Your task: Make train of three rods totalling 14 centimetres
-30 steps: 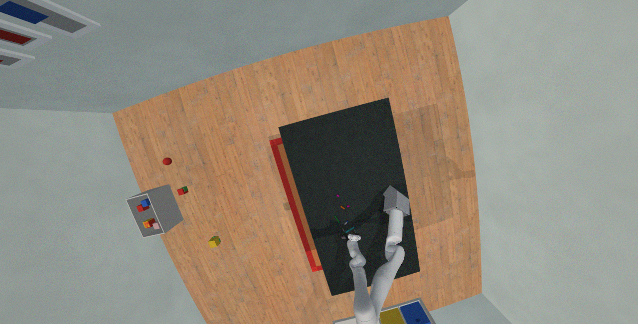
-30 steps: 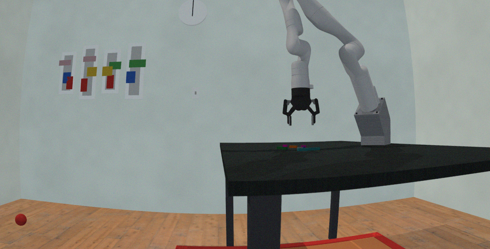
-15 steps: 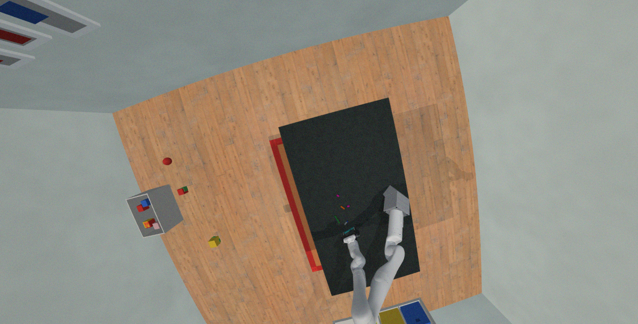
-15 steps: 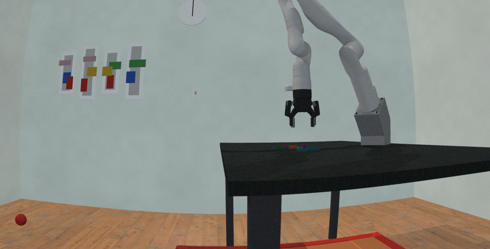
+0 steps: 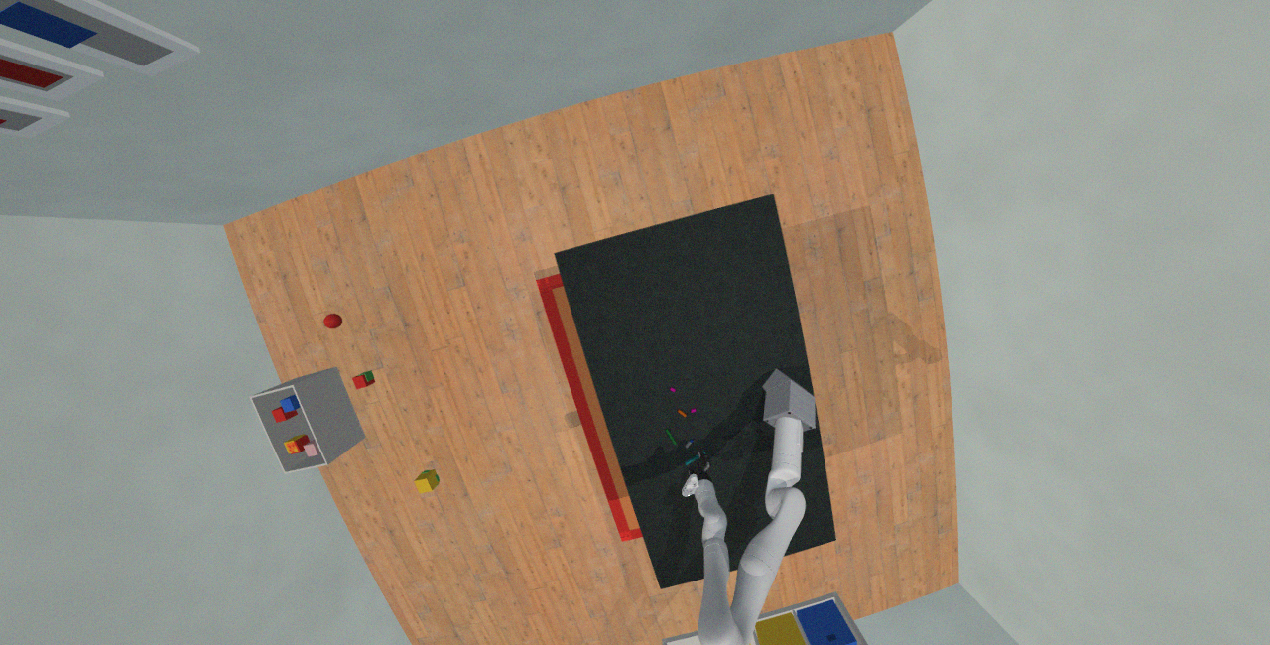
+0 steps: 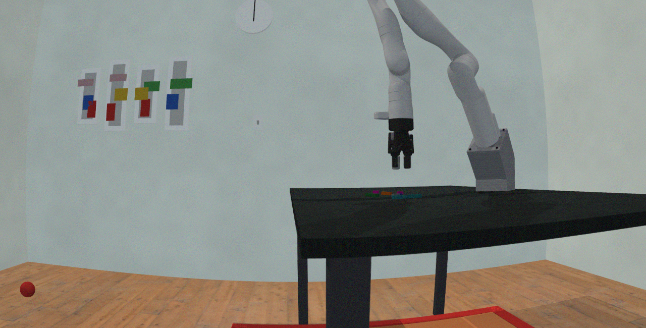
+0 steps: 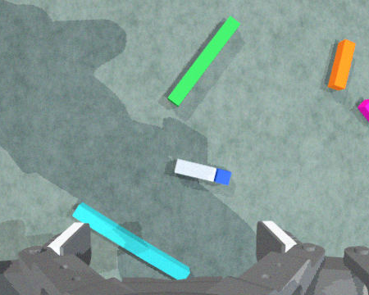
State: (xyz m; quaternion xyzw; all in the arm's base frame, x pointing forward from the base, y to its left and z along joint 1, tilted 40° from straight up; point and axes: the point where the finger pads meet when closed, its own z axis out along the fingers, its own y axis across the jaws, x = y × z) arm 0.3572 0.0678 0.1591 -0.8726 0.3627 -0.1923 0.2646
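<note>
My hand is 40 mm to the right of the turquoise rod and 80 mm above it. Also, from my hand: green rod (70 mm ahead, 90 mm to the right, 80 mm below); small blue rod (10 mm behind, 50 mm to the right, 80 mm below); grey rod (10 mm ahead, 30 mm to the right, 80 mm below).
</note>
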